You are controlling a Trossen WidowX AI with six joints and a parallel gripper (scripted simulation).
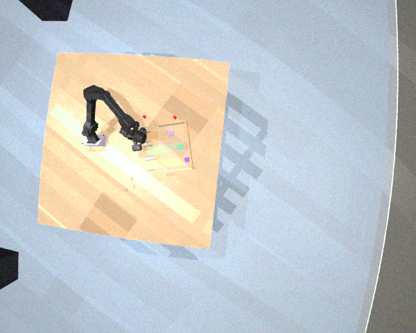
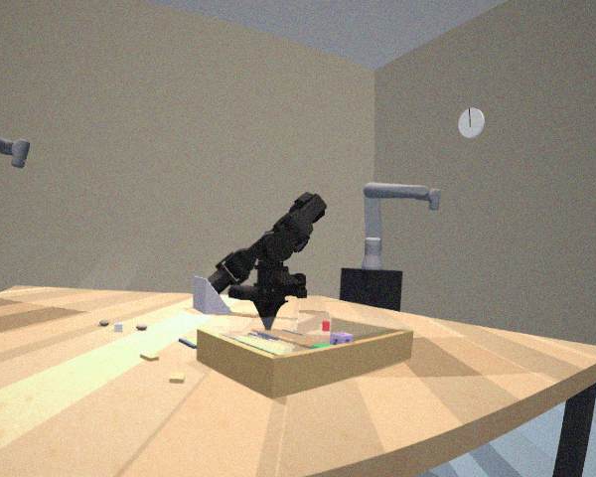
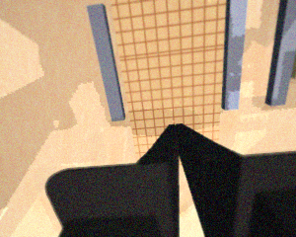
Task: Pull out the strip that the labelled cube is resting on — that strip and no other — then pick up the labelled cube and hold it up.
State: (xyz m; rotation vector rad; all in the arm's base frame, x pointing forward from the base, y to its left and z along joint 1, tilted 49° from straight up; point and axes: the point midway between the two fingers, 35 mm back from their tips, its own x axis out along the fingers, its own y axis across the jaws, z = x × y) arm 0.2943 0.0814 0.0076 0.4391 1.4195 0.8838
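Now: gripper tip 100 mm short of the strip and 30 mm to the right of it. The rest, counted from my gripper tip: cube: 210 mm ahead, 60 mm to the left, 20 mm above.
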